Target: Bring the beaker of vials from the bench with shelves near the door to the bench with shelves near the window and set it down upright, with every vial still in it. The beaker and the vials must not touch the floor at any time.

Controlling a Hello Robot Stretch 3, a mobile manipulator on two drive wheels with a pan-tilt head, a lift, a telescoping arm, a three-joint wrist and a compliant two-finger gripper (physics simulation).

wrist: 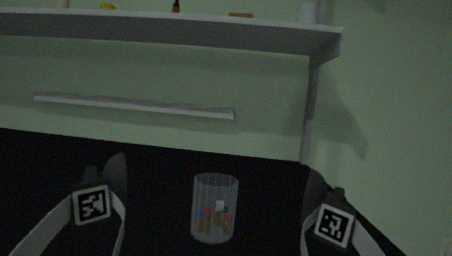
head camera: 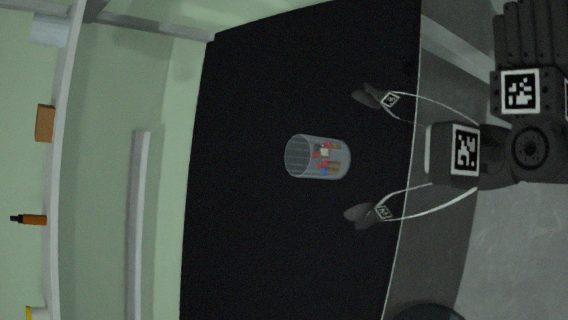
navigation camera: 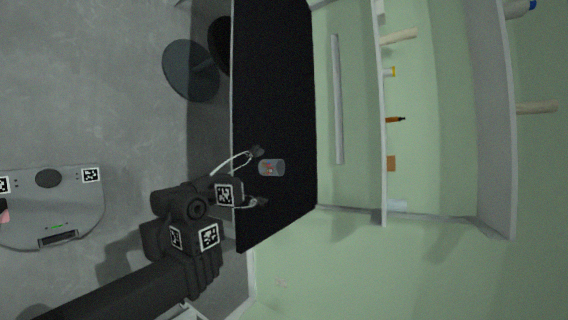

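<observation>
The clear beaker (head camera: 302, 157) (navigation camera: 278, 167) (wrist: 215, 192) stands upright on the black bench top (head camera: 250, 240) (navigation camera: 275, 75) (wrist: 50, 160). Several small brown vials (head camera: 332, 167) (navigation camera: 268, 168) (wrist: 218, 217) with red, blue, white and dark caps are inside its lower part. My gripper (head camera: 363, 156) (navigation camera: 260, 176) (wrist: 216, 181) is open and empty. Its fingertips are over the front part of the bench, spread wide on either side of the beaker's line and short of it in the head view. Whether this bench is the one near the door or the window cannot be told.
A wall shelf (head camera: 56, 165) (navigation camera: 383, 175) (wrist: 165, 37) above the bench holds an orange-brown box (head camera: 45, 123) (navigation camera: 391, 163) and an orange pen-like item (head camera: 34, 219) (navigation camera: 393, 119). A rail (head camera: 137, 225) (navigation camera: 338, 100) (wrist: 135, 105) runs along the wall. A round stool (navigation camera: 190, 70) stands by the bench's front edge.
</observation>
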